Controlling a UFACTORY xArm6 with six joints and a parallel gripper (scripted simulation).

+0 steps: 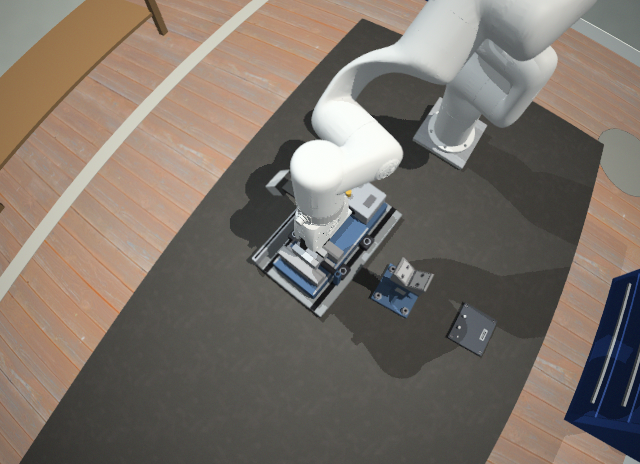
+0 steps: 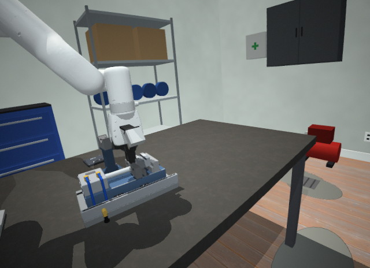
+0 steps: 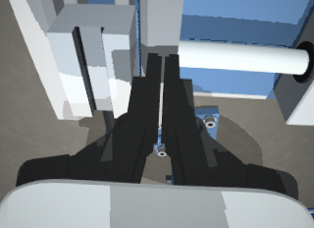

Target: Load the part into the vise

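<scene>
Right now my hand is 3 cm short of the part, 1 cm to the left of it and 2 cm above it. Also, from my hand: white cylinder rod: 5 cm behind, 1 cm to the left, 4 cm below; moving jaw: 4 cm below; work stop: 5 cm ahead, 4 cm to the left, 3 cm below.
</scene>
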